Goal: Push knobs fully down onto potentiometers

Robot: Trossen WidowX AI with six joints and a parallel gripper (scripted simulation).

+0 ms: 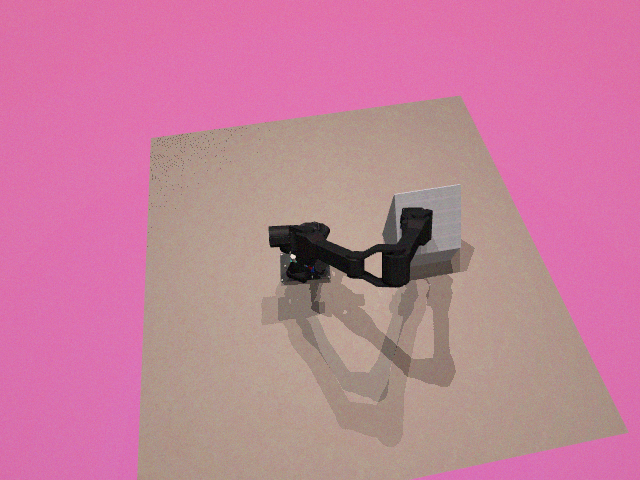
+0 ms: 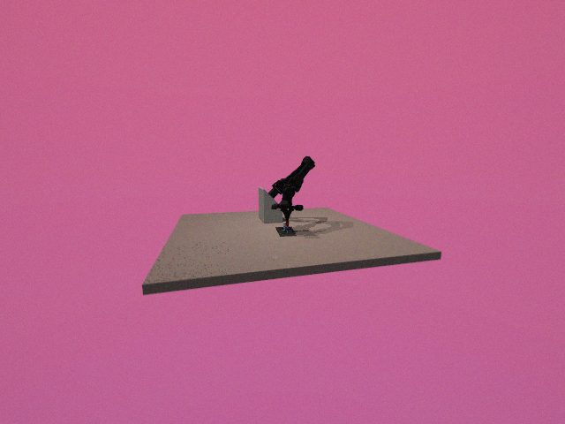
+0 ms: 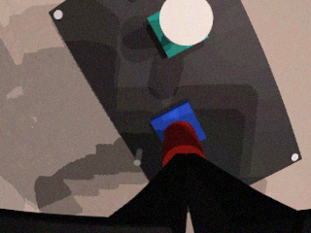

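My gripper tip is now 2 cm above the red knob. From my gripper tip the other things lie so: grey knob (5 cm ahead, 2 cm to the right, 1 cm below).
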